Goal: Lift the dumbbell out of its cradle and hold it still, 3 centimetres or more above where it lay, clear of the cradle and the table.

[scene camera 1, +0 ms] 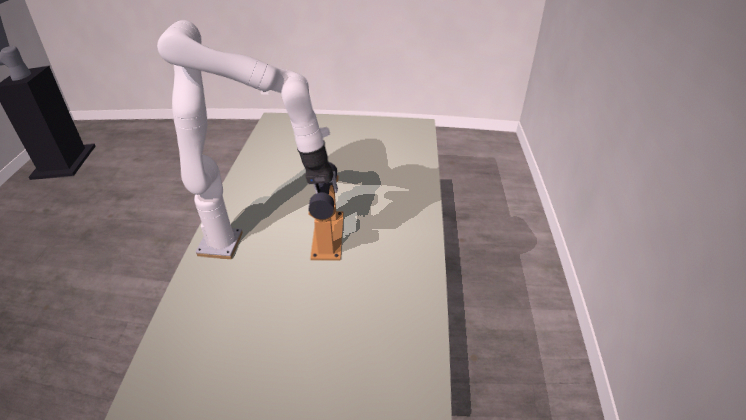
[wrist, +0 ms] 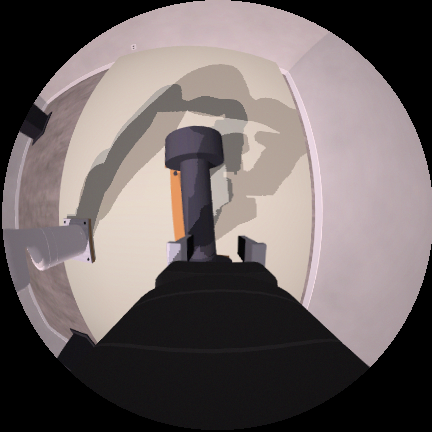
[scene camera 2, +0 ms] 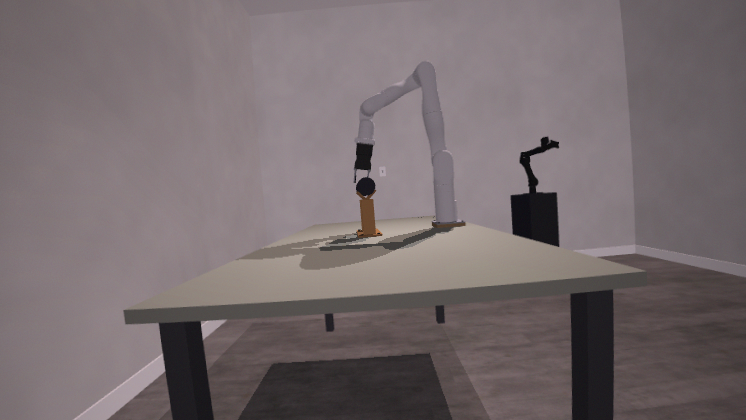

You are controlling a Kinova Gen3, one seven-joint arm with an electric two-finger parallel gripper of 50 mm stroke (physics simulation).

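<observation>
The dark dumbbell lies level in the top of the orange cradle, which stands on the table. My gripper is open and empty, pointing down over the dumbbell. In the wrist view the handle shows in the gap between the fingers, much closer to the left finger, whose pad overlaps the handle's left edge. A wider gap shows on the right. In scene camera 2 the fingertips are near the height of the round head's upper part; the head partly hides one finger.
The table carries the cradle and the arm's base plate. A black pedestal with another small arm stands on the floor away from the table. A wall runs beyond the table's right side in scene camera 1.
</observation>
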